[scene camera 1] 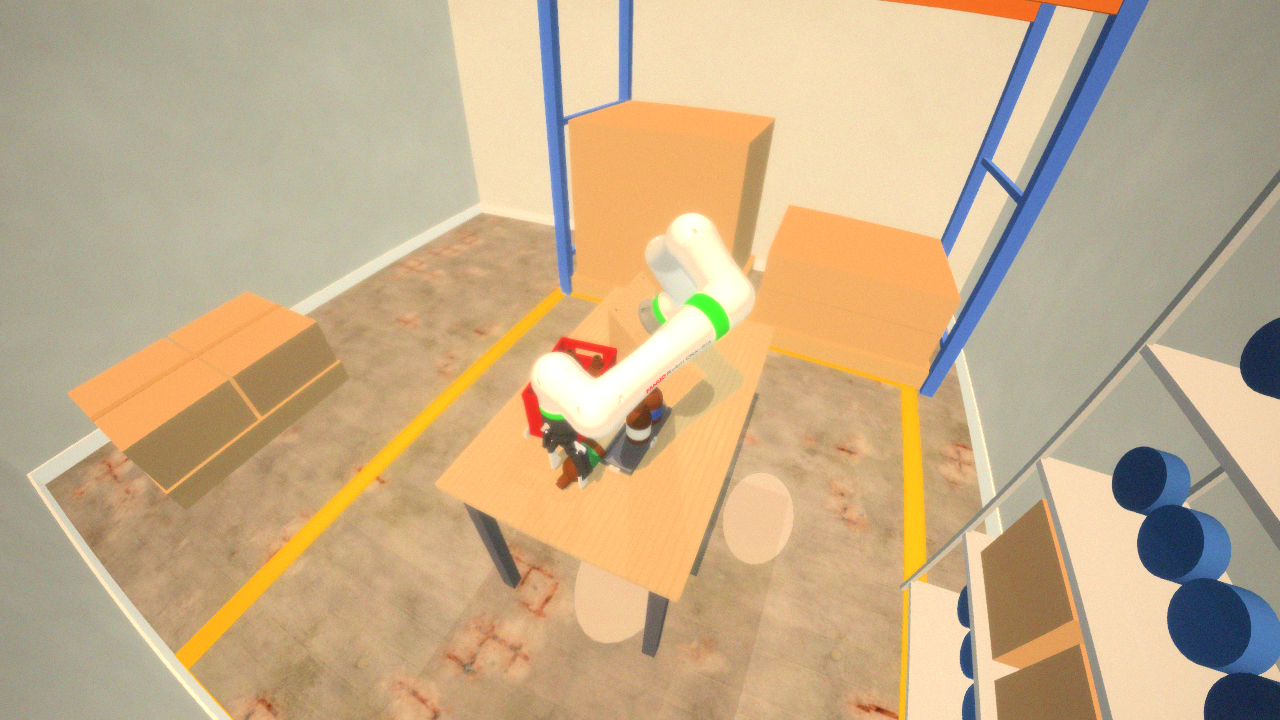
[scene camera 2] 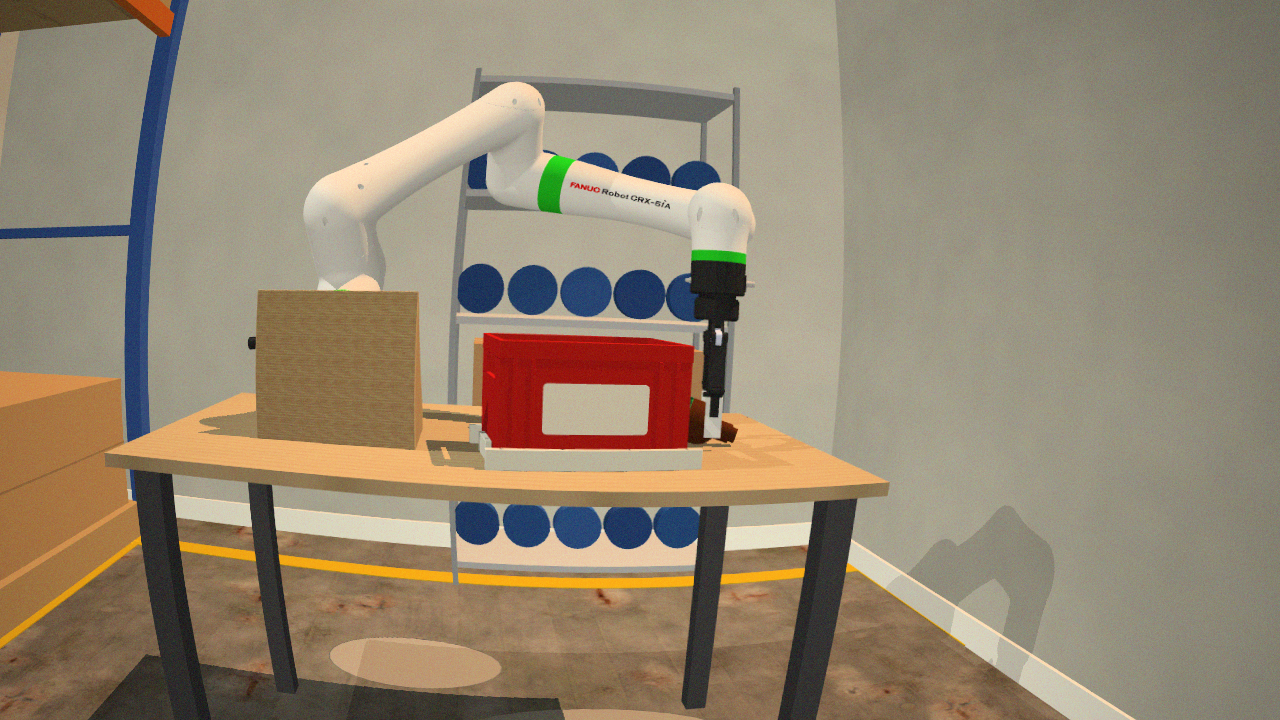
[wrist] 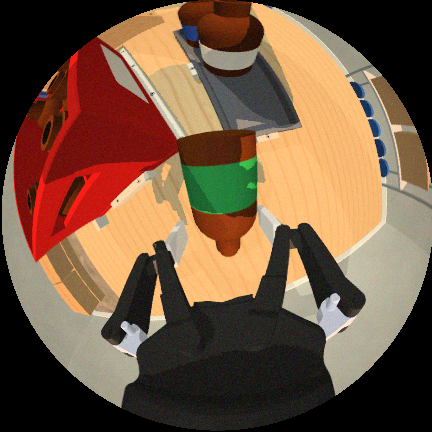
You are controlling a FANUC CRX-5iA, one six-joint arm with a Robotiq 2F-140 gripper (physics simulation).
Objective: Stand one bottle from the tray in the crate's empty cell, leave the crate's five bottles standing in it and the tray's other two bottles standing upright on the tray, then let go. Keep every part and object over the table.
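Where they show: gripper, fingertip midpoint: (scene camera 1: 569, 475) (scene camera 2: 709, 432) (wrist: 221, 222); arm's base at its link origin: (scene camera 1: 653, 318) (scene camera 2: 337, 355).
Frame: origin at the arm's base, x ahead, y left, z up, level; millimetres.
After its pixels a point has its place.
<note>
The green-labelled brown bottle (scene camera 1: 594, 454) @(x 576, y 116, z -53 mm) (scene camera 2: 728, 433) @(x 665, y 51, z -107 mm) (wrist: 220, 187) @(x 585, y 86, z -45 mm) lies on its side on the table near the tray's end. My gripper (scene camera 1: 569, 468) @(x 637, y 69, z -109 mm) (scene camera 2: 712, 425) @(x 637, y 69, z -109 mm) (wrist: 221, 222) @(x 637, y 69, z -109 mm) is open and low, pointing down, with its fingers on either side of the bottle's shoulder and neck, gaps visible in the wrist view. The white-labelled bottle (scene camera 1: 638, 429) @(x 439, y 177, z -54 mm) (wrist: 231, 57) @(x 442, y 150, z -72 mm) and the blue-labelled bottle (scene camera 1: 657, 407) @(x 340, y 188, z -49 mm) (wrist: 191, 32) @(x 345, y 128, z -78 mm) stand upright on the grey tray (scene camera 1: 626, 460) @(x 505, y 176, z -125 mm) (wrist: 270, 95) @(x 488, y 195, z -125 mm). The red crate (scene camera 1: 532, 416) @(x 559, y -107, z -41 mm) (scene camera 2: 519, 394) @(x 324, y -175, z -27 mm) (wrist: 115, 125) @(x 528, y 52, z 16 mm) holds several brown bottles; its empty cell is hidden.
White rails (scene camera 2: 590, 459) @(x 424, y -166, z -113 mm) (wrist: 152, 93) @(x 439, y 44, z -100 mm) run along the crate's foot on the wooden table (scene camera 1: 528, 488) @(x 718, y -13, z -130 mm) (scene camera 2: 787, 465) @(x 725, y -108, z -130 mm). The crate's wall is close beside the gripper in scene camera 2. A wooden block (scene camera 2: 335, 367) @(x 26, y -102, z -10 mm) stands at the arm's base end. The table's end edge lies beyond the bottle's neck.
</note>
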